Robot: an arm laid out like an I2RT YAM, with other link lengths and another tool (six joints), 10 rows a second.
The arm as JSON. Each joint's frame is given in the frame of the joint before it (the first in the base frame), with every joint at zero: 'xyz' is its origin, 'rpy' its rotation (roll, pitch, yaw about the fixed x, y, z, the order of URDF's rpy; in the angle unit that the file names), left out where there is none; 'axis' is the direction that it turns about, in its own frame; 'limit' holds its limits. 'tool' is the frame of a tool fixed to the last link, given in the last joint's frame.
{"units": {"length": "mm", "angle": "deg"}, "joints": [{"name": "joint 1", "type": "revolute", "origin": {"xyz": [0.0, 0.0, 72.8]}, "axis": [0.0, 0.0, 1.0], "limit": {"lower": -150.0, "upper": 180.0}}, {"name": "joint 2", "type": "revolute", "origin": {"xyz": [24.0, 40.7, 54.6]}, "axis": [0.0, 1.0, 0.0], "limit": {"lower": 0.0, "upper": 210.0}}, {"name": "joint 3", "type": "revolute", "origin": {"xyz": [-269.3, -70.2, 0.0]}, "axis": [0.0, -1.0, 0.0], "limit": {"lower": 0.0, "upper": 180.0}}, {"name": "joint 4", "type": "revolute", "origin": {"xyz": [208.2, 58.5, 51.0]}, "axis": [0.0, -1.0, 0.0], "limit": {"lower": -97.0, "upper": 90.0}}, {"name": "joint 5", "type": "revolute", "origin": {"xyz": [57.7, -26.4, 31.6]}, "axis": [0.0, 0.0, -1.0], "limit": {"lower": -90.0, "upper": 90.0}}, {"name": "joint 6", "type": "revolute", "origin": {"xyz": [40.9, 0.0, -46.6]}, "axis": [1.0, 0.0, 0.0], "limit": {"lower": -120.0, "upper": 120.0}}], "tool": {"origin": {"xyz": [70.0, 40.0, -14.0], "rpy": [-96.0, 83.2, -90.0]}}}
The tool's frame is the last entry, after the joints.
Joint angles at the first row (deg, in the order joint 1, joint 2, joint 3, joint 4, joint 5, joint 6):
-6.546 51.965 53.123 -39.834 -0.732 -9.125
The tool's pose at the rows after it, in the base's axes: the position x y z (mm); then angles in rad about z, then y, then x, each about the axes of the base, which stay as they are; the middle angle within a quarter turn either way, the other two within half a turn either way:
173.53 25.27 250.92 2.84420 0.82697 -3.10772
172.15 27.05 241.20 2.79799 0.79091 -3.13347
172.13 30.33 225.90 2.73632 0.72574 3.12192
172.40 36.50 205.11 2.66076 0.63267 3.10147
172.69 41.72 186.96 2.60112 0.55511 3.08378
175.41 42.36 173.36 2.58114 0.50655 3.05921
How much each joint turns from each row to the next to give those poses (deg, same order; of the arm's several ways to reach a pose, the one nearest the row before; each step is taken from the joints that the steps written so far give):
3.170 0.152 -1.397 -0.636 2.645 -1.945
2.794 0.743 -1.095 0.046 2.992 -1.969
3.741 2.253 -1.463 0.109 3.608 -1.987
4.371 3.932 -1.882 0.284 3.301 -1.356
3.124 3.893 -1.659 0.765 2.053 -0.875
0.942 3.256 -1.290 1.530 1.269 -0.632

